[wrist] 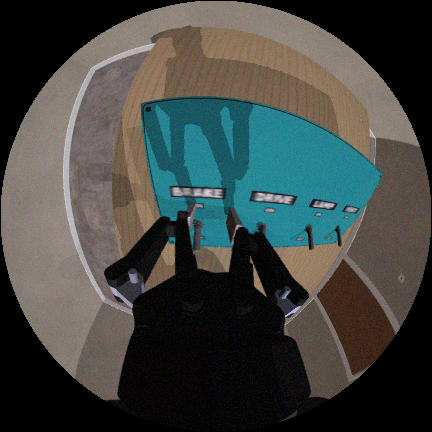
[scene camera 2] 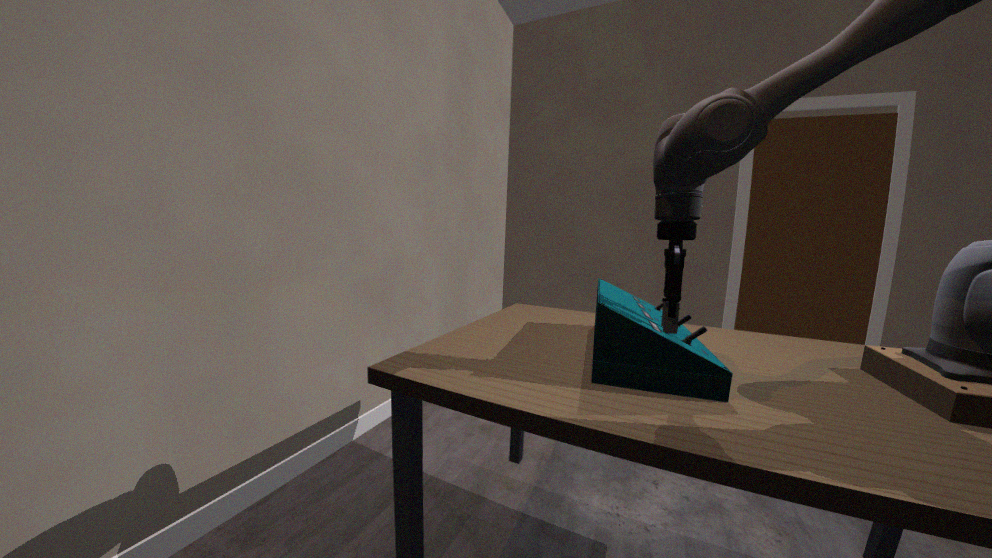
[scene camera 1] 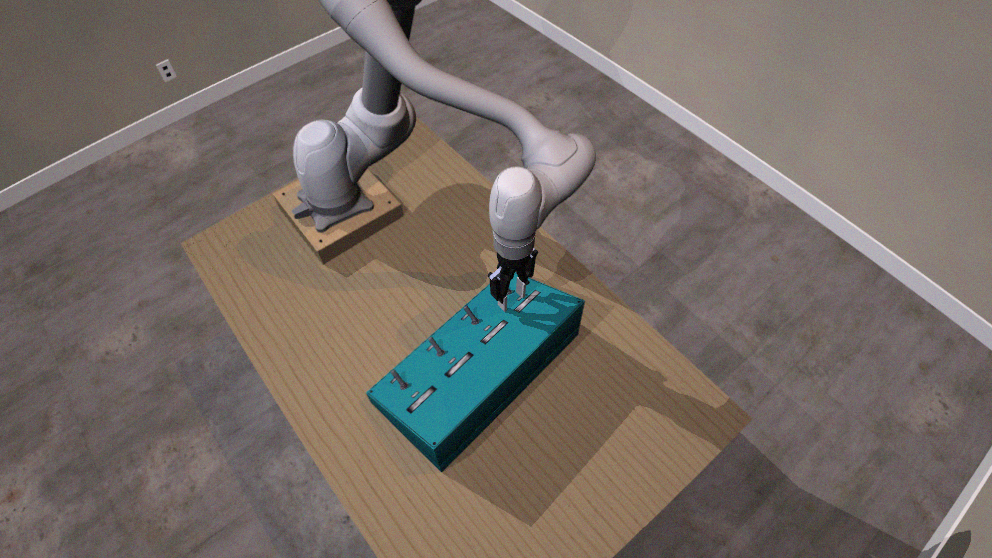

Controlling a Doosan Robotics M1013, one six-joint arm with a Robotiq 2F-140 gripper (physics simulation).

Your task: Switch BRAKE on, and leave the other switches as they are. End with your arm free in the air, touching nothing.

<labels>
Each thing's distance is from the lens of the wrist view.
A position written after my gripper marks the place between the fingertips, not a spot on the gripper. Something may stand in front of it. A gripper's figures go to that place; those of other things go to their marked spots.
my gripper (wrist: 211, 211): 0.22 m
teal switch panel (wrist: 281, 172): 0.20 m
</labels>
